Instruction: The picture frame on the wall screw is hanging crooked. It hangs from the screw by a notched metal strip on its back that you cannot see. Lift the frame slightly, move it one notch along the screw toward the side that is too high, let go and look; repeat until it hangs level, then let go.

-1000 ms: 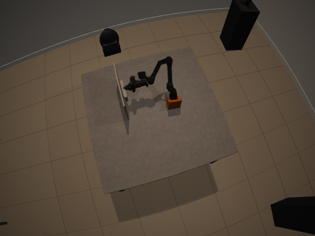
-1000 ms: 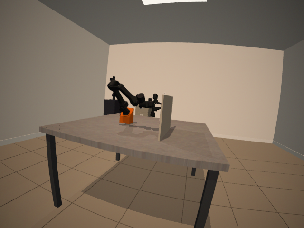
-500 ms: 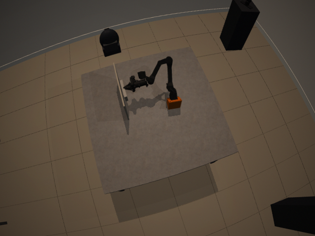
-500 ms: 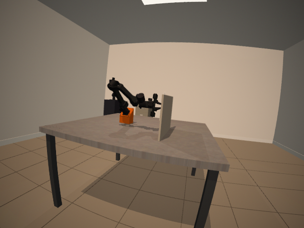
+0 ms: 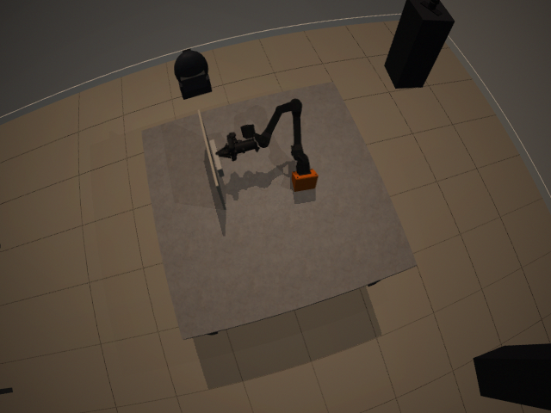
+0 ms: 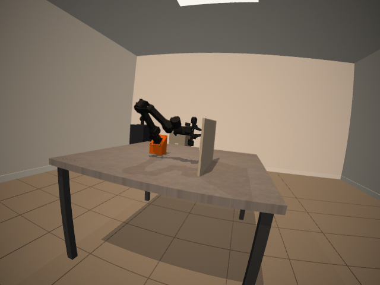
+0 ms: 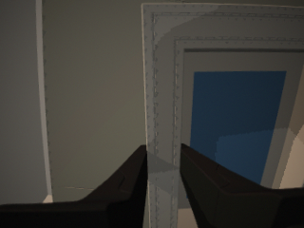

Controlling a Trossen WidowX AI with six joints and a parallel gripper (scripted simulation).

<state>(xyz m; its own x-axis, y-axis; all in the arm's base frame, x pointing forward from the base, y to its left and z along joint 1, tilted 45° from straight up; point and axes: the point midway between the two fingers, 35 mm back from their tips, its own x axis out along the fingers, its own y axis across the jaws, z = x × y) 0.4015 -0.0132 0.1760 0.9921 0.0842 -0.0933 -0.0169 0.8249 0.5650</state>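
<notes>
Right now the picture frame is 50 mm below my gripper tip, 10 mm to the right of it and 10 mm ahead of it. Round my gripper tip: wall panel 60 mm below, 20 mm ahead, 10 mm to the right.
</notes>
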